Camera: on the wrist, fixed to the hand. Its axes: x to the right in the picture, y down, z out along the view.
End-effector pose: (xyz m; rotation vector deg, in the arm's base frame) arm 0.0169 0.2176 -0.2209 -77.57 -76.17 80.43
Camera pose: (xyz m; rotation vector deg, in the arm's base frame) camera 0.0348 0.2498 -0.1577 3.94 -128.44 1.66
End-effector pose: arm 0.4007 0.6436 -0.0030 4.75 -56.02 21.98
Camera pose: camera 0.4554 0.5952 0.0008 22.98 -56.40 -83.60
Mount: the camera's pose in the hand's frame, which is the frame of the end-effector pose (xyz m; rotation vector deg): 0.0168 -0.0647 -0.0296 -32.61 -18.13 -95.45
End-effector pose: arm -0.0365 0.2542 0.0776 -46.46 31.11 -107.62
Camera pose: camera -0.1027 0.2666 0.1061 90.91 -3.29 111.98
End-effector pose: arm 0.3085 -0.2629 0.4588 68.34 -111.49 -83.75
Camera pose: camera 0.3462 -0.2981 0.4070 -102.42 4.02 112.75
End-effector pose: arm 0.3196 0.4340 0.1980 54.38 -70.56 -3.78
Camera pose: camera 0.3782 0.4015 0.1688 69.38 -18.06 -103.63
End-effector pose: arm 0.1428 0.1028 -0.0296 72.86 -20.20 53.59
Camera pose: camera 0.1942 0.1364 -0.0692 43.00 13.89 -43.02
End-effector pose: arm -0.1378 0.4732 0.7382 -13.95 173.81 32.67
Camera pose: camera -0.1443 0.4005 0.7414 -114.77 78.59 54.64
